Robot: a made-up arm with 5 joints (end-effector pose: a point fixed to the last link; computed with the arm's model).
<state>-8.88 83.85 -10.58 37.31 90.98</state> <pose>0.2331 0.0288 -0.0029 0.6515 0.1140 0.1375 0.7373</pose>
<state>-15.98 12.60 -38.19 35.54 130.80</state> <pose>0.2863 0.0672 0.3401 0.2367 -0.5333 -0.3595 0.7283</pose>
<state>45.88 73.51 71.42 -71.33 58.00</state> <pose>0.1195 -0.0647 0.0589 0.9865 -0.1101 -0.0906 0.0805</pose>
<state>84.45 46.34 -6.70 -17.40 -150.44</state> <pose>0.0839 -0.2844 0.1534 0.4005 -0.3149 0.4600 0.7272</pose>
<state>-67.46 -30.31 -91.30 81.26 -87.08</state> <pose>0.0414 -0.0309 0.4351 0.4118 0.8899 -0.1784 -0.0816</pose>
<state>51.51 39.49 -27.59 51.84 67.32</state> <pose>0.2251 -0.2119 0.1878 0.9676 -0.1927 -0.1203 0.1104</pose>
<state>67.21 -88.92 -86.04 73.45 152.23</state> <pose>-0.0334 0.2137 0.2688 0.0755 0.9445 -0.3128 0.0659</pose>
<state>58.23 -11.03 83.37 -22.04 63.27</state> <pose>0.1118 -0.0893 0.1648 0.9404 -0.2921 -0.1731 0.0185</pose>
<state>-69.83 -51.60 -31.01 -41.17 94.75</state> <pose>0.0267 -0.0748 0.4403 0.0460 0.1837 0.9391 0.2869</pose>
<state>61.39 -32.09 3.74 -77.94 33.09</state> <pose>0.0862 -0.0546 0.4150 0.1365 0.7102 0.6896 -0.0380</pose>
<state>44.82 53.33 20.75 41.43 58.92</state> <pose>0.1729 -0.1154 0.0711 0.9706 0.1703 0.1405 0.0961</pose>
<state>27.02 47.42 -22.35 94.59 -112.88</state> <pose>0.2545 -0.1005 0.1486 0.3092 -0.1788 0.1831 -0.9159</pose>
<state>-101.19 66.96 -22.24 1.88 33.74</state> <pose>-0.0006 0.2773 0.0797 0.3769 0.2127 -0.3024 0.8493</pose>
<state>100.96 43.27 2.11 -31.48 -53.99</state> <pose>0.0036 -0.2724 0.1589 0.1520 -0.2318 -0.5711 -0.7727</pose>
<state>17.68 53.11 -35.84 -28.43 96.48</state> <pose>0.3561 -0.0948 0.2090 0.5003 -0.6381 -0.4355 0.3910</pose>
